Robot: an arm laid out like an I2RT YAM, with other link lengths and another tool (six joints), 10 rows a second.
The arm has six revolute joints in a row. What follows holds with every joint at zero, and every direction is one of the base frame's.
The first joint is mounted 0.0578 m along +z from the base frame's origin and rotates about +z.
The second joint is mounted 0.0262 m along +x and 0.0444 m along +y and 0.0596 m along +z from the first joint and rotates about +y.
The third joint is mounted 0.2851 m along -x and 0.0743 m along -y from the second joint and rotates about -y.
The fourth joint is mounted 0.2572 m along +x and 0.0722 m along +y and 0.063 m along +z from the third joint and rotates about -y.
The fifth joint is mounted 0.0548 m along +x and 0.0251 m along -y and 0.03 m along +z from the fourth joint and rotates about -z.
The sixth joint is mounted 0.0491 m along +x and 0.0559 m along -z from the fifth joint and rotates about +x.
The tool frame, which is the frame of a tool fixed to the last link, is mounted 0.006 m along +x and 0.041 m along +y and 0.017 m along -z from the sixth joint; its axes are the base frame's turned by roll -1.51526, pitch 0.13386 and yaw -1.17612 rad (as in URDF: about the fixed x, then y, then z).
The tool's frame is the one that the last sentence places.
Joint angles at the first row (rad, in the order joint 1, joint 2, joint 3, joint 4, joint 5, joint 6):
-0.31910 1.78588 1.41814 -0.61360 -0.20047 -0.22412
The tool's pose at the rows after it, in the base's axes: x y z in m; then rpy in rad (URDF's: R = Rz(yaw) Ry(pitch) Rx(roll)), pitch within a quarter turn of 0, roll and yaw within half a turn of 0:
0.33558 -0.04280 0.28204 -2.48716 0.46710 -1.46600
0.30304 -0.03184 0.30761 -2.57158 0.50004 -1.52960
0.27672 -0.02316 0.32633 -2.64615 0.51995 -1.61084
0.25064 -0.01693 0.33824 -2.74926 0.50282 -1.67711
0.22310 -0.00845 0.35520 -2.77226 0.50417 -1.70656
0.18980 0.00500 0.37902 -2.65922 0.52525 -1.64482
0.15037 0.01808 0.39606 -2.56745 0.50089 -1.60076
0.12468 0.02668 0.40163 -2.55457 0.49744 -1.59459
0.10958 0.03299 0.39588 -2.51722 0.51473 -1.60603
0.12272 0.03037 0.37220 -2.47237 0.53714 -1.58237
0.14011 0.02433 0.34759 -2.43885 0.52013 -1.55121
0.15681 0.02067 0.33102 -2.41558 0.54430 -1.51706
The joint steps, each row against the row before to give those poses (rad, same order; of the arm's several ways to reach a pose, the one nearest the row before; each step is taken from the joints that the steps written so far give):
-0.00038 -0.10414 0.00001 -0.13468 -0.02403 0.00039
0.00037 -0.09156 -0.00003 -0.16821 0.01068 0.02287
0.00002 -0.07249 0.00001 -0.13238 0.02099 0.04046
-0.00115 -0.05492 0.00000 -0.13807 0.04119 -0.00076
-0.00266 -0.08050 -0.00193 -0.09651 0.00764 0.01412
-0.00003 -0.12664 0.00002 -0.03359 -0.04121 0.00950
-0.00001 -0.13352 -0.00152 -0.04845 0.00229 0.00000
0.00002 -0.07400 -0.00533 -0.05685 0.00001 0.00002
-0.00004 -0.07552 -0.05644 0.01449 -0.00766 0.03925
0.00039 -0.01987 -0.12098 0.13506 -0.02822 0.01718
0.00002 0.01068 -0.10147 0.14153 -0.00228 -0.01600
0.00154 0.03436 -0.06140 0.10606 -0.03623 0.00001

